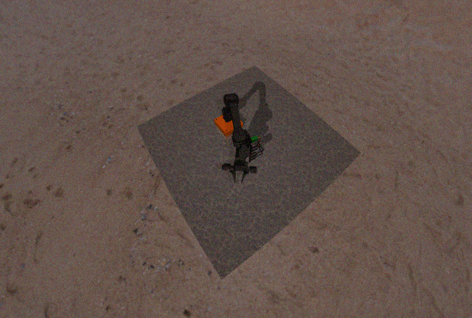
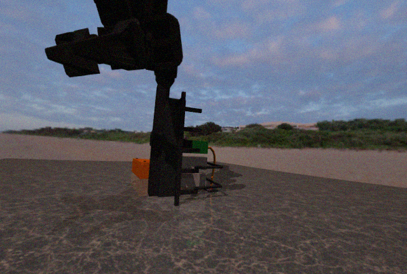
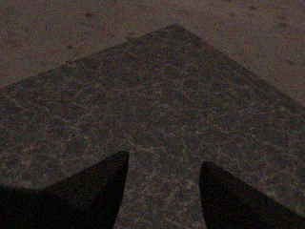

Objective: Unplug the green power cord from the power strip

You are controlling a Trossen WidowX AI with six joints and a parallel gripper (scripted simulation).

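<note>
Right now the green plug is 250 mm to the left of my gripper tip, 230 mm behind it and 70 mm below it.
</note>
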